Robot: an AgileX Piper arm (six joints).
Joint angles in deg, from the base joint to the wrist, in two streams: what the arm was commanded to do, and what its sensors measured. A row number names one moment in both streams.
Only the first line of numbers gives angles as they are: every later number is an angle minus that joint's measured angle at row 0.
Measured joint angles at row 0:
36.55 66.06 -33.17 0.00 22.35 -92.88
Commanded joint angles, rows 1 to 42:
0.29 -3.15 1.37 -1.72 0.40 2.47
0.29 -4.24 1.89 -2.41 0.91 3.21
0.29 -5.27 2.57 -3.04 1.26 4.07
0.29 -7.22 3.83 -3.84 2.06 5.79
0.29 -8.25 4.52 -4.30 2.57 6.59
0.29 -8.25 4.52 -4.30 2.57 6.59
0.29 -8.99 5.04 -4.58 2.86 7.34
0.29 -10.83 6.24 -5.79 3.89 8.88
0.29 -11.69 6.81 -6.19 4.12 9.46
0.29 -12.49 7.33 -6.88 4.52 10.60
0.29 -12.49 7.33 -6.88 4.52 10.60
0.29 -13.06 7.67 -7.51 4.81 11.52
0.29 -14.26 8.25 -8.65 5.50 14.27
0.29 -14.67 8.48 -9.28 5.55 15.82
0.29 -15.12 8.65 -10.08 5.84 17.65
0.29 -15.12 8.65 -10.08 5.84 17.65
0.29 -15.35 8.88 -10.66 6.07 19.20
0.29 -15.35 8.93 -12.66 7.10 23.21
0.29 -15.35 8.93 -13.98 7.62 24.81
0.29 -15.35 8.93 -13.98 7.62 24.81
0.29 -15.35 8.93 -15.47 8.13 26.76
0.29 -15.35 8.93 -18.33 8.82 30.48
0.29 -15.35 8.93 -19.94 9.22 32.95
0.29 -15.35 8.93 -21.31 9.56 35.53
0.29 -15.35 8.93 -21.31 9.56 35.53
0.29 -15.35 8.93 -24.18 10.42 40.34
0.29 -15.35 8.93 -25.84 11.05 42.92
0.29 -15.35 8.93 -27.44 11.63 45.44
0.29 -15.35 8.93 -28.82 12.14 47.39
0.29 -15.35 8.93 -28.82 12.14 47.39
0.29 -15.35 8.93 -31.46 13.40 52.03
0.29 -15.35 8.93 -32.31 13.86 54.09
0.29 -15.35 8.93 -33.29 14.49 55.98
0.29 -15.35 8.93 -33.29 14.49 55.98
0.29 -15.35 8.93 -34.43 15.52 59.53
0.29 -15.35 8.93 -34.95 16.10 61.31
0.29 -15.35 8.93 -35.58 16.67 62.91
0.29 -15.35 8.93 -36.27 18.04 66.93
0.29 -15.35 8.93 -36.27 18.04 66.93
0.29 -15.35 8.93 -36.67 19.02 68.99
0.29 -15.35 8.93 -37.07 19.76 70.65
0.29 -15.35 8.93 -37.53 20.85 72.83
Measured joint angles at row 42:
0.00 -14.89 9.11 -35.07 19.65 68.82
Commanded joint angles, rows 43 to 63:
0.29 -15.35 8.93 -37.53 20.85 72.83
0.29 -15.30 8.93 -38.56 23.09 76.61
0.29 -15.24 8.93 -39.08 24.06 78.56
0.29 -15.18 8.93 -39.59 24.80 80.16
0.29 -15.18 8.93 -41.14 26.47 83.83
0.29 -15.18 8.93 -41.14 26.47 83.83
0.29 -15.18 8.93 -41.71 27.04 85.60
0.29 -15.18 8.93 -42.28 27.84 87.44
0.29 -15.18 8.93 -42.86 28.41 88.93
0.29 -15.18 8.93 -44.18 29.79 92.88
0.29 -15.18 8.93 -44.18 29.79 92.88
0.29 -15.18 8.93 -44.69 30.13 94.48
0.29 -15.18 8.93 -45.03 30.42 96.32
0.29 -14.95 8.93 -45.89 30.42 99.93
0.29 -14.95 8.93 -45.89 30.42 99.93
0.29 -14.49 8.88 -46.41 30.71 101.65
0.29 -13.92 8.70 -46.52 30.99 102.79
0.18 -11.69 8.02 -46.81 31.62 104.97
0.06 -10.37 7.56 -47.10 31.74 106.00
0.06 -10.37 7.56 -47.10 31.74 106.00
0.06 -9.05 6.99 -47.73 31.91 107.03
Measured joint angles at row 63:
0.00 -11.86 8.48 -44.23 31.16 103.59
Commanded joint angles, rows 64 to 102:
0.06 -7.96 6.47 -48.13 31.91 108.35
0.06 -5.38 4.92 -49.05 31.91 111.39
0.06 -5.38 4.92 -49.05 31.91 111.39
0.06 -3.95 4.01 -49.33 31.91 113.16
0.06 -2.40 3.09 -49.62 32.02 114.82
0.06 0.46 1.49 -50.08 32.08 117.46
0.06 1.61 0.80 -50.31 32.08 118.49
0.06 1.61 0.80 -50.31 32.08 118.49
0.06 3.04 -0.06 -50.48 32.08 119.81
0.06 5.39 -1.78 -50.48 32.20 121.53
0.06 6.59 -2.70 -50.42 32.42 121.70
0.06 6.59 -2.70 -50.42 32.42 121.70
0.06 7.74 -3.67 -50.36 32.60 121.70
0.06 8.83 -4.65 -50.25 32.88 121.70
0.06 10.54 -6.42 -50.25 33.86 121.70
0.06 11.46 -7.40 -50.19 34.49 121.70
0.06 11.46 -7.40 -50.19 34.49 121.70
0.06 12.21 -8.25 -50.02 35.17 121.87
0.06 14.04 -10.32 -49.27 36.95 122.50
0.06 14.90 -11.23 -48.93 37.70 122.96
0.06 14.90 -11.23 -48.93 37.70 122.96
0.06 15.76 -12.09 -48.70 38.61 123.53
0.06 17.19 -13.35 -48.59 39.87 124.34
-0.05 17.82 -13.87 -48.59 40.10 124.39
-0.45 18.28 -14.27 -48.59 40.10 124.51
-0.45 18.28 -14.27 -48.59 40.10 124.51
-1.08 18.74 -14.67 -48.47 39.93 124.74
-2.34 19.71 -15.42 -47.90 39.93 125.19
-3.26 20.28 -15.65 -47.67 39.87 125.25
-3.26 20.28 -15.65 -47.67 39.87 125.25
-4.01 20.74 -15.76 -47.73 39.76 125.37
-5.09 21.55 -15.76 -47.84 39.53 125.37
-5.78 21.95 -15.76 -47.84 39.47 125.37
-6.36 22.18 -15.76 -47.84 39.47 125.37
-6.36 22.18 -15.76 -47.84 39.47 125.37
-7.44 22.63 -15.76 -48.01 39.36 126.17
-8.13 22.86 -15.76 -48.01 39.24 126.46
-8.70 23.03 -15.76 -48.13 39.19 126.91
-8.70 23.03 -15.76 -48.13 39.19 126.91
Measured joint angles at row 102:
-7.10 22.52 -15.47 -46.35 38.33 125.19
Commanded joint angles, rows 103 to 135:
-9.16 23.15 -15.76 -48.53 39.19 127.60
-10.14 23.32 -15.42 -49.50 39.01 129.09
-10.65 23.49 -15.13 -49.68 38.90 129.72
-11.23 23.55 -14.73 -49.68 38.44 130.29
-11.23 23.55 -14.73 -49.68 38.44 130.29
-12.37 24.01 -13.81 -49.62 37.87 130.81
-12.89 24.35 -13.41 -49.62 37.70 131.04
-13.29 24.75 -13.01 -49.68 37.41 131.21
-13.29 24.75 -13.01 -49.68 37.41 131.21
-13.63 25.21 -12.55 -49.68 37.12 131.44
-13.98 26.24 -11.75 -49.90 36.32 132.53
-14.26 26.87 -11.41 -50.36 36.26 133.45
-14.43 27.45 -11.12 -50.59 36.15 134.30
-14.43 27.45 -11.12 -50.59 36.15 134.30
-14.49 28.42 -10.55 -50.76 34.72 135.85
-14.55 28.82 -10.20 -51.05 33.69 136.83
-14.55 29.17 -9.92 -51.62 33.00 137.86
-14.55 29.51 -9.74 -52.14 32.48 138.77
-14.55 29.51 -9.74 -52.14 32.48 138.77
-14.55 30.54 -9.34 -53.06 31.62 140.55
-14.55 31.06 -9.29 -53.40 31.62 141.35
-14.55 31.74 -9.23 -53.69 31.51 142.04
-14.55 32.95 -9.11 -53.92 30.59 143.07
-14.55 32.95 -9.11 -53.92 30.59 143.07
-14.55 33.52 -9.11 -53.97 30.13 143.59
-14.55 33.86 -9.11 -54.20 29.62 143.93
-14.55 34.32 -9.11 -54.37 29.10 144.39
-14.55 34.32 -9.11 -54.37 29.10 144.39
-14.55 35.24 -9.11 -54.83 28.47 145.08
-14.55 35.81 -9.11 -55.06 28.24 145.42
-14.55 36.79 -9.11 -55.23 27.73 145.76
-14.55 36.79 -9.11 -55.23 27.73 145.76
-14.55 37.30 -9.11 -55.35 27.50 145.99
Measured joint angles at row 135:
-14.26 36.21 -9.34 -52.94 26.58 144.79
